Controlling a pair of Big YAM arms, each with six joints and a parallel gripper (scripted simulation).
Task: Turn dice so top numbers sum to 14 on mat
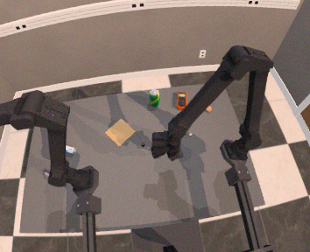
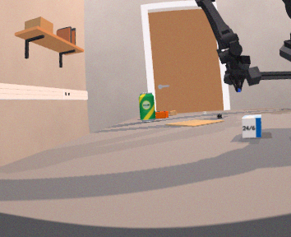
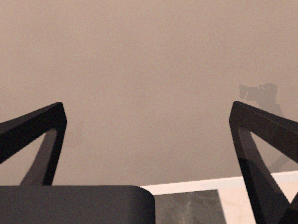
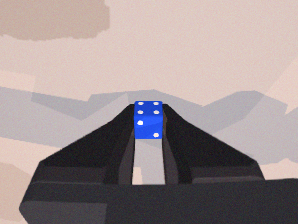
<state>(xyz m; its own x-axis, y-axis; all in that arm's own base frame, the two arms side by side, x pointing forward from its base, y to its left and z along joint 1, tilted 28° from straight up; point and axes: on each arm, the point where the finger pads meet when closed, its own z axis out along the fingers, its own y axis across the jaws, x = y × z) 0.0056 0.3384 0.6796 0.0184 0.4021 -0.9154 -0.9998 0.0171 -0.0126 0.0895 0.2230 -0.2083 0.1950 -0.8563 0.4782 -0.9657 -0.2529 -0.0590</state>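
The mat is 270 mm to the left of my right hand, 250 mm ahead of it and 110 mm below it. Also, from my right hand: blue die right at my right hand; then black die 140 mm to the left, 140 mm ahead, 100 mm below.
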